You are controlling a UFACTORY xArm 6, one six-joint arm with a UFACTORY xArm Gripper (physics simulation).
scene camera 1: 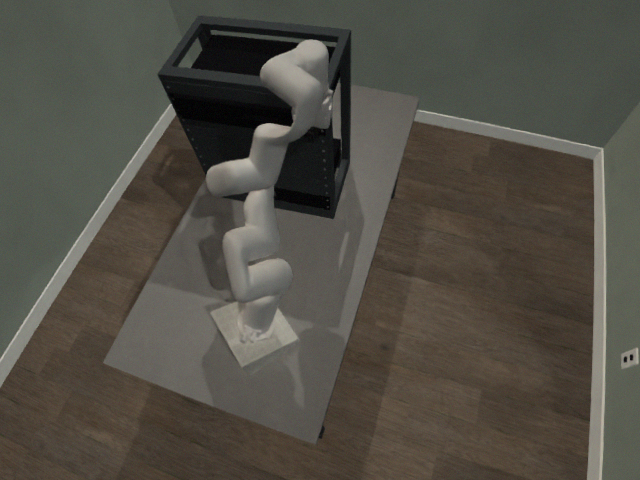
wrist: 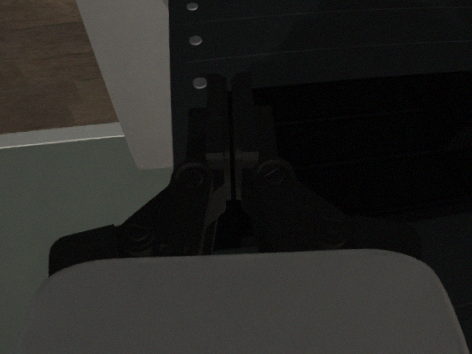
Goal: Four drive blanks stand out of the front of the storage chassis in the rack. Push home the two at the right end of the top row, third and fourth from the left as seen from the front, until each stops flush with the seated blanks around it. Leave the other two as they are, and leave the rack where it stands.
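Seen in the pictures: gripper, fingertip midpoint: [scene camera 1: 312, 137] [wrist: 229, 101]; arm's base, link origin: [scene camera 1: 255, 324].
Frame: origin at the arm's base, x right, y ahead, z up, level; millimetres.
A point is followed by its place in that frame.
Note:
The dark rack [scene camera 1: 217, 79] {x -167, y 501, z 546 mm} [wrist: 180, 55] {x 141, y 489, z 337 mm} stands upright at the back of the table. The storage chassis [scene camera 1: 222, 110] {x -169, y 477, z 453 mm} [wrist: 380, 150] {x 41, y 474, z 446 mm} shows as a nearly black band across its front. The single drive blanks cannot be made out in either view, so how far any stands out cannot be told. My gripper [scene camera 1: 313, 133] {x 115, y 434, z 438 mm} [wrist: 229, 101] {x 115, y 434, z 438 mm} is shut and empty, its two fingers side by side. In the wrist view the fingertips lie over the rack's screw-lined side post, beside the chassis band's end. In the scene view they are at the rack's right front, partly hidden by the arm. Contact cannot be told.
The grey table [scene camera 1: 180, 330] {x -278, y -67, z -75 mm} [wrist: 107, 55] {x 335, y 790, z -75 mm} carries the rack and the arm's pale base plate [scene camera 1: 222, 315] {x -106, y -6, z 34 mm}. The white arm [scene camera 1: 261, 206] {x 33, y 206, z 403 mm} rises in front of the rack. Round screw heads [wrist: 195, 40] {x 129, y 486, z 327 mm} line the post. Green walls [scene camera 1: 491, 62] [wrist: 60, 200] stand behind and at the sides.

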